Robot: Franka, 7 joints.
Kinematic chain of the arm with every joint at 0, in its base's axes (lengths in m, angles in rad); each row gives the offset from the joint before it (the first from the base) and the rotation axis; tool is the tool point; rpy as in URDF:
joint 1: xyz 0 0 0.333 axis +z
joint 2: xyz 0 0 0 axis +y
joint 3: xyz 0 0 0.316 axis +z
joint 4: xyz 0.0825 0 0 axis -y
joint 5: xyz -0.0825 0 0.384 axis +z
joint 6: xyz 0 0 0 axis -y
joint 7: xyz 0.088 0 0 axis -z
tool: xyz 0 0 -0.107 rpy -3.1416 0 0
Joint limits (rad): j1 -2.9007..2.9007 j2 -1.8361..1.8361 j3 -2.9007..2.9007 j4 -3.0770..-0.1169 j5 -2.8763..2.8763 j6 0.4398..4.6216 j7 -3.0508..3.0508
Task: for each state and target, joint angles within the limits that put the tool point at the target. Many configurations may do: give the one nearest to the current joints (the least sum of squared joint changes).
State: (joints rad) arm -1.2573 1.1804 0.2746 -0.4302 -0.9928 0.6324 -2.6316
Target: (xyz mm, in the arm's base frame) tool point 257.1 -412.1 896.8
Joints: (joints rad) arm -0.9103 0.4509 0.3777 -0.2114 -1.0189 1.0624 -2.6316
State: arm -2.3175 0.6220 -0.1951 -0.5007 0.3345 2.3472 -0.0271
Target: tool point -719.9 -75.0 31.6
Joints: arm -2.7839 1.2615 -0.3701 -1.1364 0.3078 2.1752 -0.0271
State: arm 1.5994 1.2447 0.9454 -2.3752 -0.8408 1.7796 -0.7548
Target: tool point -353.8 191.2 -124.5
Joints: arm 1.6699 1.5051 0.7087 -1.8956 -0.9275 1.9461 -0.7548
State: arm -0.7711 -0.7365 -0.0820 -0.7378 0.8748 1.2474 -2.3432
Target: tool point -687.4 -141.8 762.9
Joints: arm 0.0785 -1.3729 -0.5076 -0.4938 0.8686 1.8283 -2.3432
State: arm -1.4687 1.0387 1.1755 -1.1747 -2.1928 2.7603 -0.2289
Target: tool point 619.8 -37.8 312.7
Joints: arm -1.2053 1.0782 1.2419 -1.8470 -2.2662 2.9505 -0.2289
